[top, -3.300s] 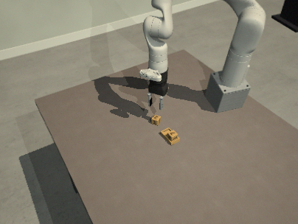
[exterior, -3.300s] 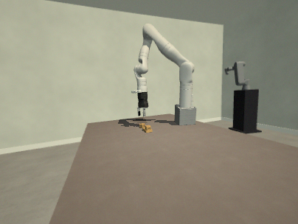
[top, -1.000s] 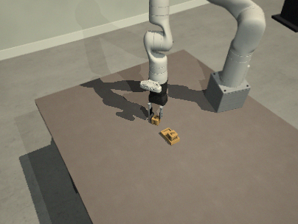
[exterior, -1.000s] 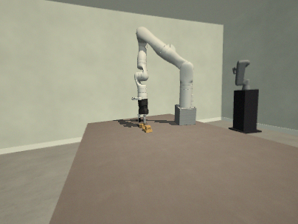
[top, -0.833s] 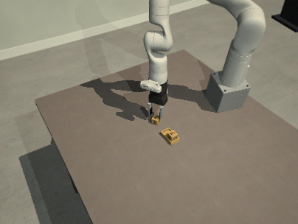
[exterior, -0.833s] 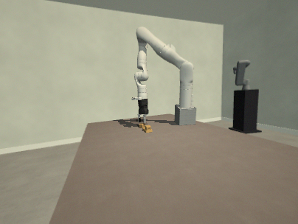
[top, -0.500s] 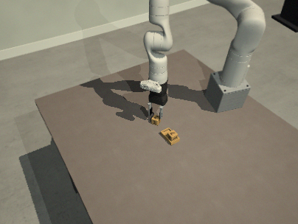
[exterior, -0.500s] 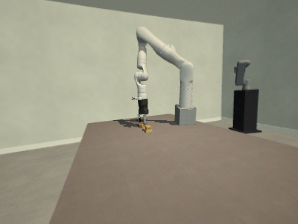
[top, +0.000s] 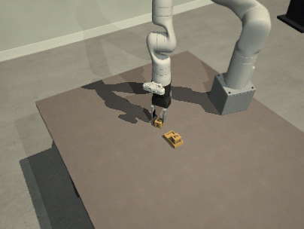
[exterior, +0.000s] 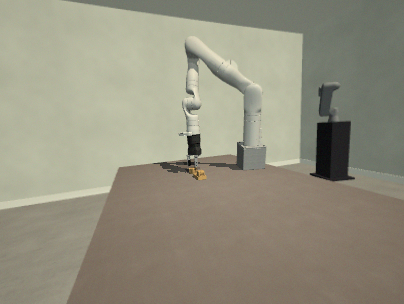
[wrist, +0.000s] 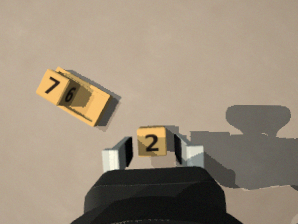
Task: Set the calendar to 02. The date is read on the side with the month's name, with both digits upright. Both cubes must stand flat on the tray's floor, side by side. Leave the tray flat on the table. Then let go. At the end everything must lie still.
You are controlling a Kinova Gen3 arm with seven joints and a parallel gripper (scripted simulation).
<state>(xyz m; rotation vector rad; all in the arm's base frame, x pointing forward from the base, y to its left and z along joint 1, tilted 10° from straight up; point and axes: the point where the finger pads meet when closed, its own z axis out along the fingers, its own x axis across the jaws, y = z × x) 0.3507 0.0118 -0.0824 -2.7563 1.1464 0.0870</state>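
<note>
Now: hand 4 cm above the orange cube. Also, from my hand: tray 2 cm behind, 11 cm to the left, 5 cm below.
</note>
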